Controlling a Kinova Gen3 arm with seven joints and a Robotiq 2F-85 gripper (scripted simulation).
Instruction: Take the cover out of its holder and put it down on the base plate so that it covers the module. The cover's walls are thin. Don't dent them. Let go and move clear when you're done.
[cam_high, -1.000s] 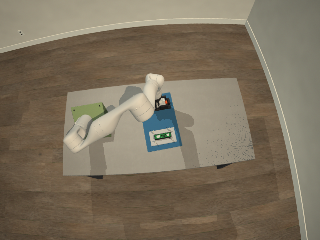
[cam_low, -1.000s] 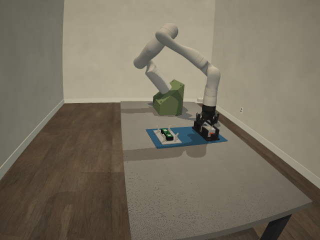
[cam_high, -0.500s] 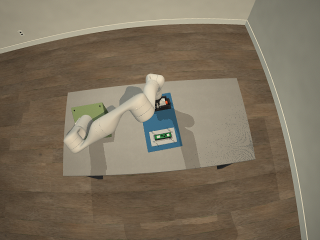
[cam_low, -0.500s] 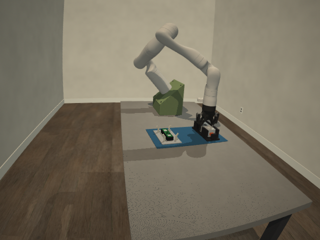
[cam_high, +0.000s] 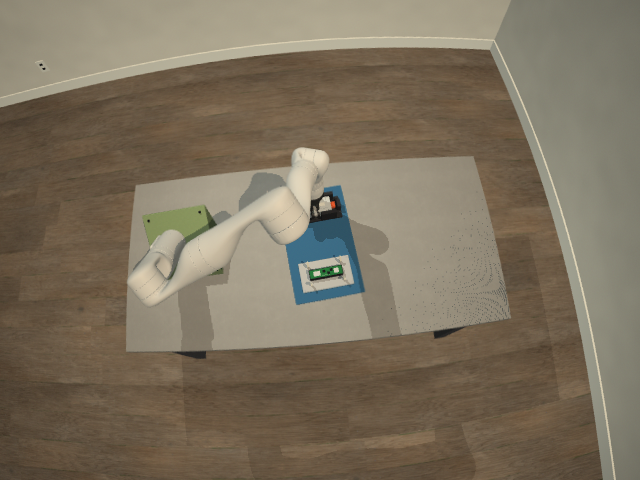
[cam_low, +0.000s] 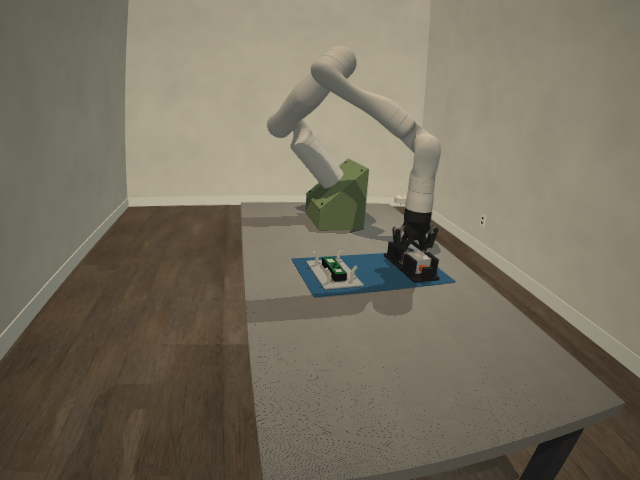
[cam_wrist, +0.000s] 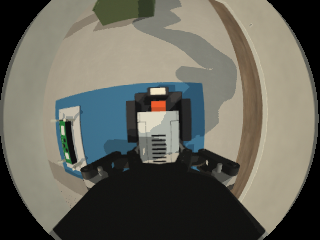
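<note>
Now: hand right at the white cover.
</note>
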